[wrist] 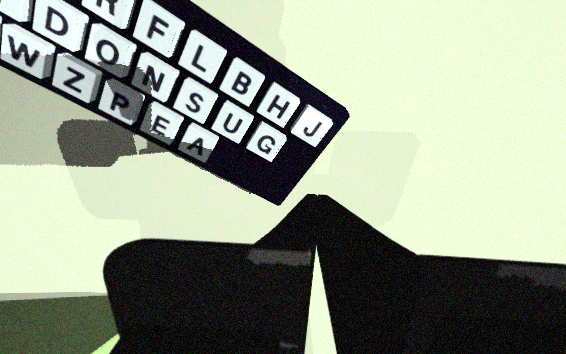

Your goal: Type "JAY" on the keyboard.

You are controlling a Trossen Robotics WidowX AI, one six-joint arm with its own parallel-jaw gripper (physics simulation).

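Frame: origin at the arm's base, x left, y back, z up, level; millimetres.
Where they show: gripper, fingertip midpoint: (pixel 315 204).
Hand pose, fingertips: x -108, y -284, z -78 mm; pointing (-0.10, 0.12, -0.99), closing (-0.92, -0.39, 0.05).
After its pixels a point has its place.
The black keyboard (pixel 272 185) @(z -119, x -96, y -260 mm) with white lettered keys runs slantwise from the upper left to the centre of the wrist view, its right end fully in view. The J key (pixel 312 125) @(z -113, x -99, y -303 mm) is at the right end of the upper row. The A key (pixel 199 143) @(z -113, x -52, y -271 mm) is at the right end of the lower row, partly in shadow. No Y key shows in this view. My gripper (pixel 315 204) @(z -78, x -108, y -284 mm) is shut and empty. Its tips appear just below and to the right of the keyboard's near right corner, apart from the keys in the picture. Its height above the table cannot be told.
Other keys, such as the H key (pixel 278 106) @(z -113, x -81, y -305 mm) and the G key (pixel 267 142) @(z -113, x -83, y -286 mm), stand beside the J key. Shadows fall on the pale table (pixel 475 75) @(z -131, x -165, y -354 mm) and over the P, E and A keys. A dark green area (pixel 55 325) @(z -107, x 5, y -85 mm) shows at the lower left.
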